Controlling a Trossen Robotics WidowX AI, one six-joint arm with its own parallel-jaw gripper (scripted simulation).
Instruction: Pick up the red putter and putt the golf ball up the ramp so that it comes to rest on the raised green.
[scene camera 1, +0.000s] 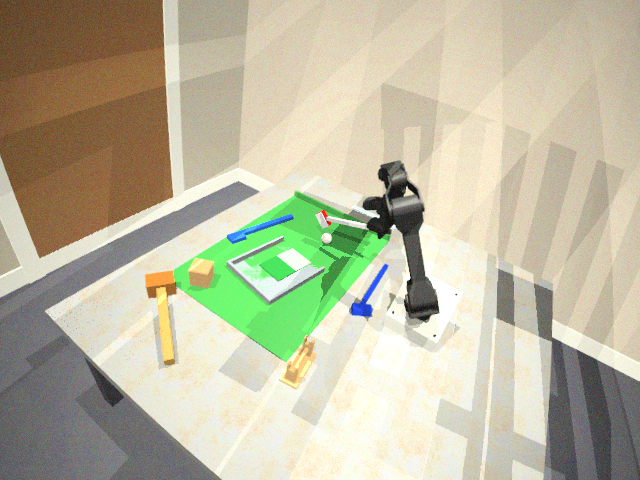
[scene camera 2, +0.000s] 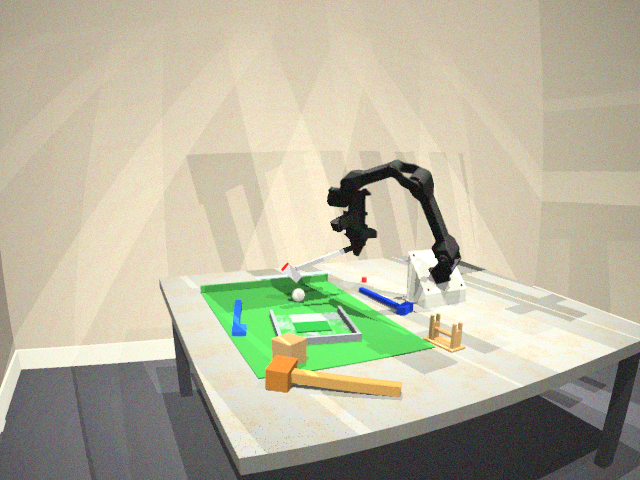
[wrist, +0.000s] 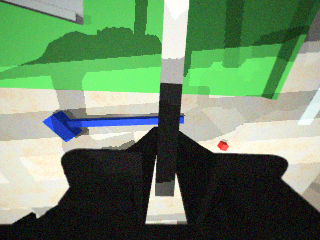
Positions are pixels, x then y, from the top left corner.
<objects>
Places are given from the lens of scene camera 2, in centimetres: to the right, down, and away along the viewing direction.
my gripper (scene camera 2: 356, 255): 12, 5, 179
orange mallet (scene camera 2: 281, 373): -8, 28, 110
wooden cube (scene camera 2: 289, 345): -7, 24, 122
</objects>
